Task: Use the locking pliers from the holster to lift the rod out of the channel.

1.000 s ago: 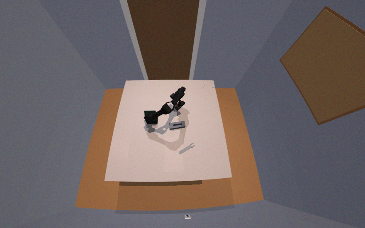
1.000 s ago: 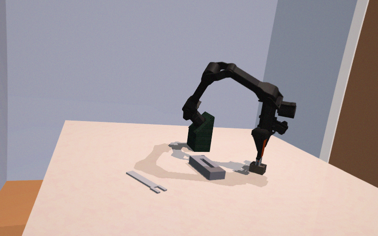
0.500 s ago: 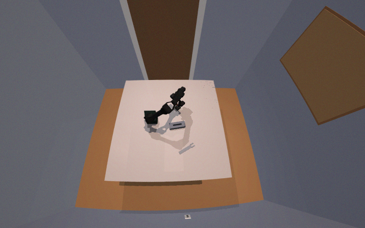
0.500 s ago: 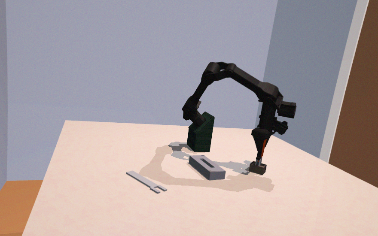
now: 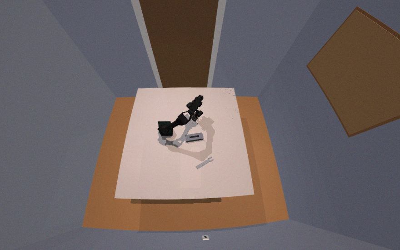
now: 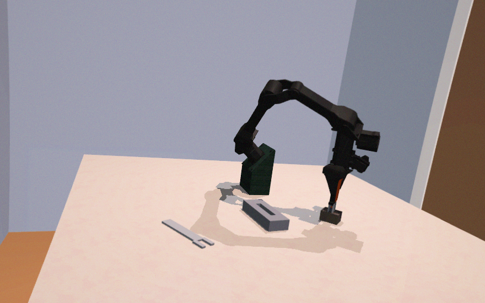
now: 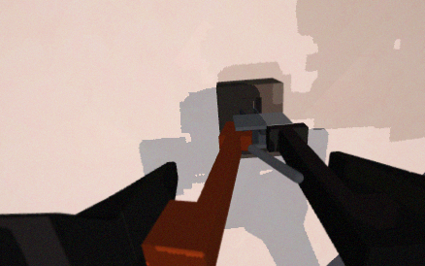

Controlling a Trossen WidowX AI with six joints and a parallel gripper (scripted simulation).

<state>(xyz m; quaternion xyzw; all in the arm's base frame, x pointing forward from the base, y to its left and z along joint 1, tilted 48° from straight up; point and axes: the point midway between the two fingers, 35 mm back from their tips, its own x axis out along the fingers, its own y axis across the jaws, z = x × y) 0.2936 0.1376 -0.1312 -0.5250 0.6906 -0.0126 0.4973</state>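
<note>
Right now the grey channel block is 24 cm to the right of my gripper tip and 8 cm below it. Round my gripper tip: brown holster: 1 cm ahead, 1 cm to the right, 9 cm below; flat grey forked bar: 14 cm ahead, 49 cm to the right, 10 cm below.
</note>
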